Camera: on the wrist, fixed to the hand. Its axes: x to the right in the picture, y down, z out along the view.
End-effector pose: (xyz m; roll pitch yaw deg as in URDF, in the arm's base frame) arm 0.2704 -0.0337 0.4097 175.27 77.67 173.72
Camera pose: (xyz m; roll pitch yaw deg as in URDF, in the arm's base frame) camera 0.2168 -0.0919 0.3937 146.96 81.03 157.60
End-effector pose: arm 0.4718 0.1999 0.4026 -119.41 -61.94 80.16
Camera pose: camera 0.4742 0.1440 0.4607 -135.70 -58.06 84.57
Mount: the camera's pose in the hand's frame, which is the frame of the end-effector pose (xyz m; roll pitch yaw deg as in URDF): 0.0256 -0.0600 -0.0475 -12.54 -3.90 2.17
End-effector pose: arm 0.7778 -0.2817 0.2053 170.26 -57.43 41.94
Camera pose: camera 0.7202 -0.2432 0.2466 161.71 -53.86 37.20
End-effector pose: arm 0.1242 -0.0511 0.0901 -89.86 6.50 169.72
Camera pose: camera 0.1010 0.0015 0.1467 -101.81 8.64 173.67
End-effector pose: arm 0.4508 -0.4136 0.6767 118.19 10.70 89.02
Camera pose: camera 0.3809 -0.3929 0.6420 104.88 10.60 84.48
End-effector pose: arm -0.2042 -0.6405 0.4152 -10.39 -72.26 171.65
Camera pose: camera -0.2359 -0.5675 0.4286 -33.75 -75.44 -177.01
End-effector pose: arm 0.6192 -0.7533 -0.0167 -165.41 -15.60 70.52
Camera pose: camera 0.5785 -0.7302 0.0490 -177.61 -11.28 69.39
